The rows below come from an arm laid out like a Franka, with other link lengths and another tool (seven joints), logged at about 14 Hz.
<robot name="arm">
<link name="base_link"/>
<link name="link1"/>
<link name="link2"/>
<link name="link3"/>
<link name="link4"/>
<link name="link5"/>
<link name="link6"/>
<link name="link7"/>
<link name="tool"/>
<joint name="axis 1" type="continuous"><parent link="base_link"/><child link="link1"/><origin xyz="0 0 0.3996" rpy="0 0 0"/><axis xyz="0 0 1"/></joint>
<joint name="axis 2" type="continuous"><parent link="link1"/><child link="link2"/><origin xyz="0 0 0" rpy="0 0 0"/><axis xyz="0 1 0"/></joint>
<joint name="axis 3" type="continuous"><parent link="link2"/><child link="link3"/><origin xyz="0 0 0.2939" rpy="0 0 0"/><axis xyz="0 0 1"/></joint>
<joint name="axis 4" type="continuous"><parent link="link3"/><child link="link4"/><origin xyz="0.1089 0 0" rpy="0 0 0"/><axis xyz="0 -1 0"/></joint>
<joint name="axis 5" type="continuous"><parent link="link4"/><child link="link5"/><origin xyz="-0.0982 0 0.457" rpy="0 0 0"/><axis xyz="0 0 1"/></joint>
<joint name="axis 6" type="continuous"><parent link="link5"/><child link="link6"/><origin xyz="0 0 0" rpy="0 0 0"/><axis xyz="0 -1 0"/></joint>
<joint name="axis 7" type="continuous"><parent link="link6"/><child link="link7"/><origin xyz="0.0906 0 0" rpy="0 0 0"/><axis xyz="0 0 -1"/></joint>
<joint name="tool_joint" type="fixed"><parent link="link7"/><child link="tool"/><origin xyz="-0.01 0.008 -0.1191" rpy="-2.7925 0 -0.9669"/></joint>
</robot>
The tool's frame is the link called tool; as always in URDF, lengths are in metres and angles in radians. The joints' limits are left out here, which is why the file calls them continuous.
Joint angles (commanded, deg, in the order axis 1, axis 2, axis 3, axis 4, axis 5, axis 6, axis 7), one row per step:
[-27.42, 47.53, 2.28, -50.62, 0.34, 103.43, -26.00]
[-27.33, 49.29, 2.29, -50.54, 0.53, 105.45, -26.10]
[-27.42, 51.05, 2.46, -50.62, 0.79, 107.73, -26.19]
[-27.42, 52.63, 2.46, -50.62, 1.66, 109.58, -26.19]
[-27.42, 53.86, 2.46, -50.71, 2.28, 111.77, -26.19]
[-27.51, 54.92, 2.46, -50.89, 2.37, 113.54, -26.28]
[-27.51, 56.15, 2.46, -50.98, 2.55, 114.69, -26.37]
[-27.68, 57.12, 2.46, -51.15, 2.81, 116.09, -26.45]
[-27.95, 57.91, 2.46, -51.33, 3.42, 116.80, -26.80]
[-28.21, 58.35, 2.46, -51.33, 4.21, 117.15, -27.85]
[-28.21, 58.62, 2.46, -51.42, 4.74, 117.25, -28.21]
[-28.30, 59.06, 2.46, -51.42, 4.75, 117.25, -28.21]
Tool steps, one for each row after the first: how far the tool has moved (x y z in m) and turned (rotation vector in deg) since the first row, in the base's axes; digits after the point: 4 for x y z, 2 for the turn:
[0.0051, -0.0007, -0.0221, 0.06, -0.41, 0.09]
[0.0093, -0.0022, -0.0454, 0.24, -0.99, 0.05]
[0.0126, -0.0025, -0.0660, 0.92, -1.61, -0.24]
[0.0158, -0.0033, -0.0817, 1.09, -2.66, -0.53]
[0.0170, -0.0055, -0.0965, 0.93, -3.17, -0.67]
[0.0176, -0.0056, -0.1140, 1.16, -3.10, -0.72]
[0.0172, -0.0081, -0.1280, 1.26, -3.44, -1.00]
[0.0153, -0.0110, -0.1404, 1.84, -3.46, -1.19]
[0.0138, -0.0138, -0.1464, 2.40, -3.72, -0.72]
[0.0135, -0.0130, -0.1511, 2.92, -3.72, -0.57]
[0.0122, -0.0138, -0.1577, 3.13, -3.33, -0.68]

